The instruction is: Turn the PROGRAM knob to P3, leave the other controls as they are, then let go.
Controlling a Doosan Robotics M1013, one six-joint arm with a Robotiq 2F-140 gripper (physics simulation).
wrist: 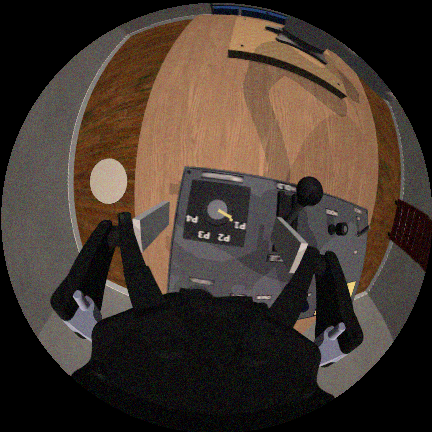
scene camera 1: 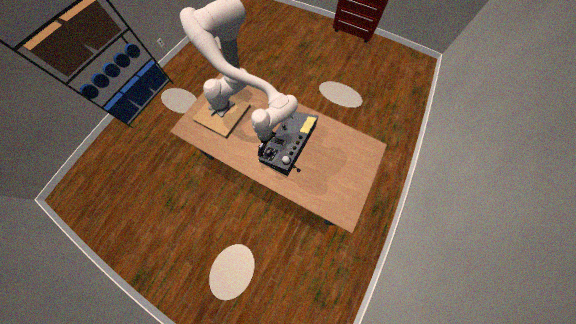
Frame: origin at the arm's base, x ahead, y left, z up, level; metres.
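Seen in the pictures: gripper, fingertip midpoint: (wrist: pixel 221 220) (scene camera 1: pixel 268 148); arm's base, link origin: (scene camera 1: pixel 221 106).
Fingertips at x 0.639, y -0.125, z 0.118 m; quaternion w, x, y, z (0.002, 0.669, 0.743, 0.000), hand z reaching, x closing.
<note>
Offsets run from my fingertips to a thing's top centre. "*": to the spot under its first point. Level surfaces: height alone.
The PROGRAM knob @(dx +0.004, dy -0.007, dz -0.029 m) (scene camera 1: pixel 270 153) (wrist: pixel 217 209), a grey disc with a yellow pointer, sits on a black square plate on the grey control panel (scene camera 1: pixel 298 121) (wrist: pixel 200 262). In the wrist view its pointer points to P1; the P2, P3 and P4 labels lie around the knob's lower side. My gripper (scene camera 1: pixel 267 145) (wrist: pixel 221 220) is open and empty above the panel. In the wrist view the knob appears between the two finger pads, a little above the line joining them. The right pad overlaps part of the lever slot. The exact height over the knob cannot be told.
A lever with a black ball @(dx -0.066, dy +0.106, dz +0.008 m) (wrist: pixel 309 191) stands beside the right finger pad. A small black MODE knob @(dx -0.029, dy +0.230, dz -0.022 m) (wrist: pixel 341 228) is farther right. A white round knob @(* dx +0.165, dy -0.009, dz +0.039 m) (scene camera 1: pixel 286 160) and a yellow label @(* dx +0.126, dy +0.336, dz -0.002 m) (scene camera 1: pixel 308 124) are on the panel. The arm's base board (scene camera 1: pixel 227 131) (wrist: pixel 250 42) lies on the table @(dz -0.157 m) (scene camera 1: pixel 360 165).
</note>
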